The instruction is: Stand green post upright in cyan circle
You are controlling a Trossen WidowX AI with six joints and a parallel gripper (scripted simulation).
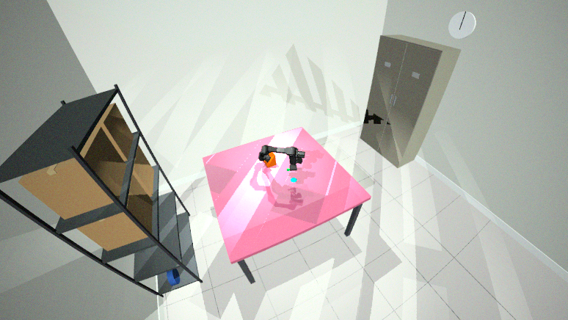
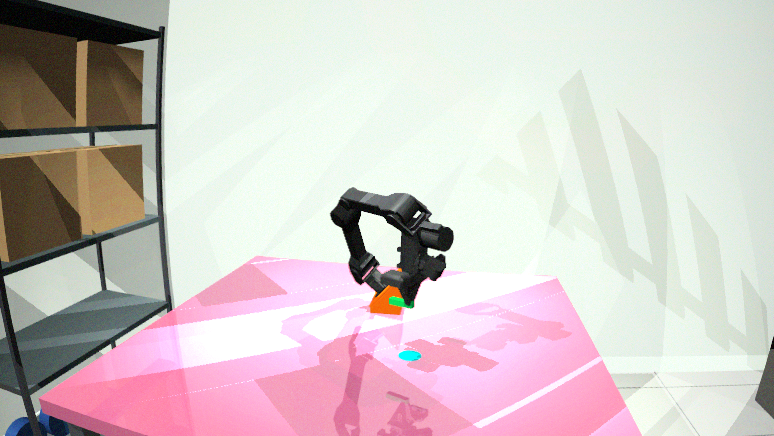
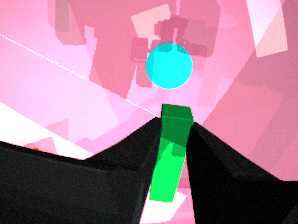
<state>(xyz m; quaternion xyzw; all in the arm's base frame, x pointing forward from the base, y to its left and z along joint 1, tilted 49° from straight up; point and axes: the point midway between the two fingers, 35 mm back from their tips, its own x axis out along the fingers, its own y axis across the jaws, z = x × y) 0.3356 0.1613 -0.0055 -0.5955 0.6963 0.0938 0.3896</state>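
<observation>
Now: gripper tip 10 mm to the right of the cyan circle and 140 mm above it. From my gripper tip the other things lie so: green post (10 mm behind, 20 mm to the right).
</observation>
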